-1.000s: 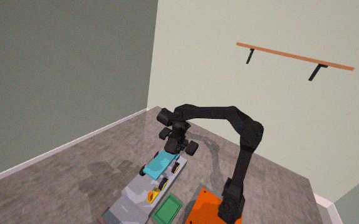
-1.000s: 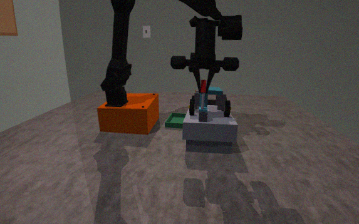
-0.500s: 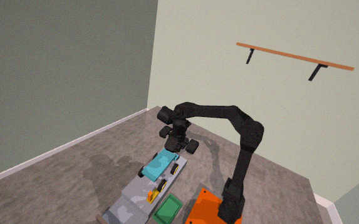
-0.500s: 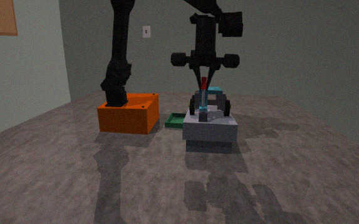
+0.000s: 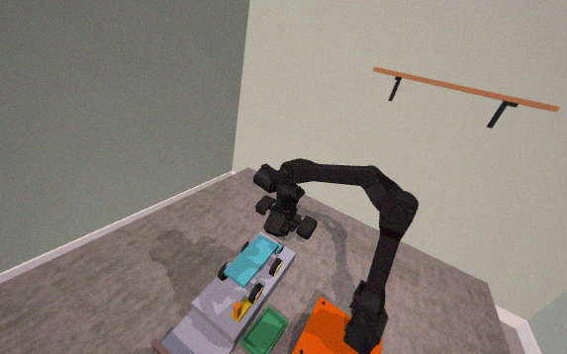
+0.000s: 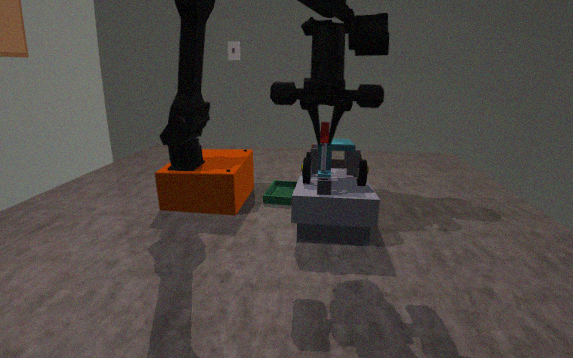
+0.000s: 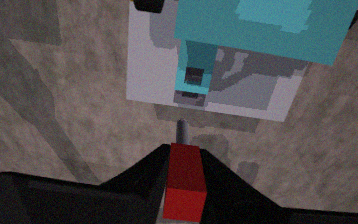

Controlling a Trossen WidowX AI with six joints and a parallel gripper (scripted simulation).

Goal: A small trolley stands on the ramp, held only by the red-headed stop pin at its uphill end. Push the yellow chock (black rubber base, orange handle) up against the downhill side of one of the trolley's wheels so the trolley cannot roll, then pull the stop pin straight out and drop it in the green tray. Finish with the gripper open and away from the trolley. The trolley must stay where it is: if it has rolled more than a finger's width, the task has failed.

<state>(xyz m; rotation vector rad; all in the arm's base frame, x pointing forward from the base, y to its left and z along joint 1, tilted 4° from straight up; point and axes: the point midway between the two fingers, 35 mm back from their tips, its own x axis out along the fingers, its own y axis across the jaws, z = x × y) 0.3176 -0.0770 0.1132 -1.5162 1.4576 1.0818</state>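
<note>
My gripper tip is now 19 cm to the right of the green tray, 18 cm above it and 11 cm past it. From my gripper tip the other things lie so: grey ramp: 13 cm to the left, 13 cm below, 1 cm ahead; red-headed stop pin: right at my gripper tip; trolley: 13 cm to the left, 6 cm below, 1 cm ahead.
</note>
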